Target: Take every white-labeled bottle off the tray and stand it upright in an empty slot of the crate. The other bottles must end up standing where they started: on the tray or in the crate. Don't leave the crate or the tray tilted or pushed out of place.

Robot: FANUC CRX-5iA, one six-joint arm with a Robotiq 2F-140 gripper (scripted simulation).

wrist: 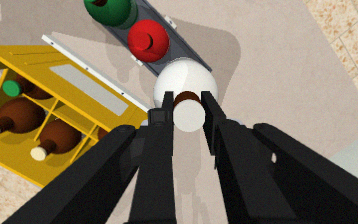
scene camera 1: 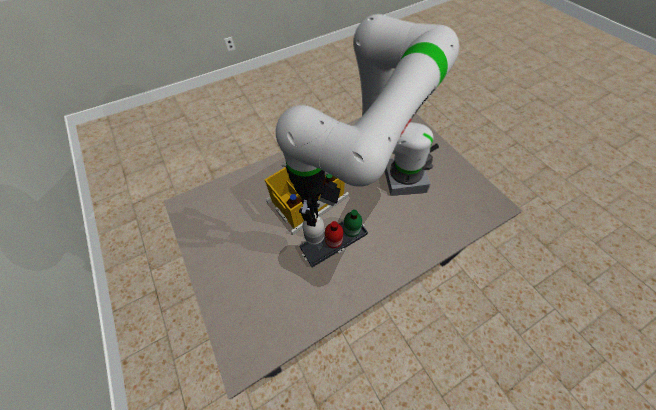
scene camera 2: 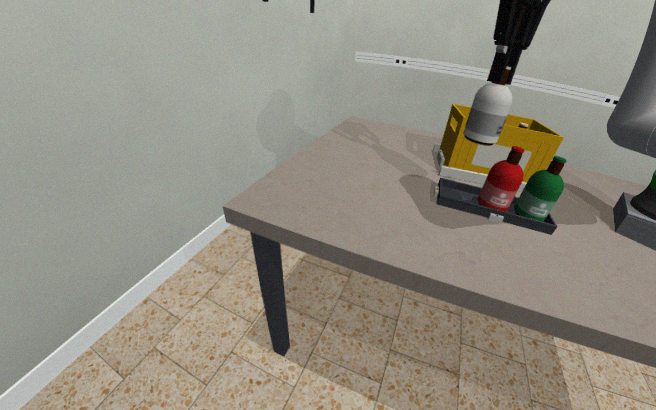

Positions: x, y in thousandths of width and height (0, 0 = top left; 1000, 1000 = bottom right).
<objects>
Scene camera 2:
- my gripper: 760, 201
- white bottle: 751, 250
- red bottle: 771, 433
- green bottle: 830, 457
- yellow crate: 702, 374
</objects>
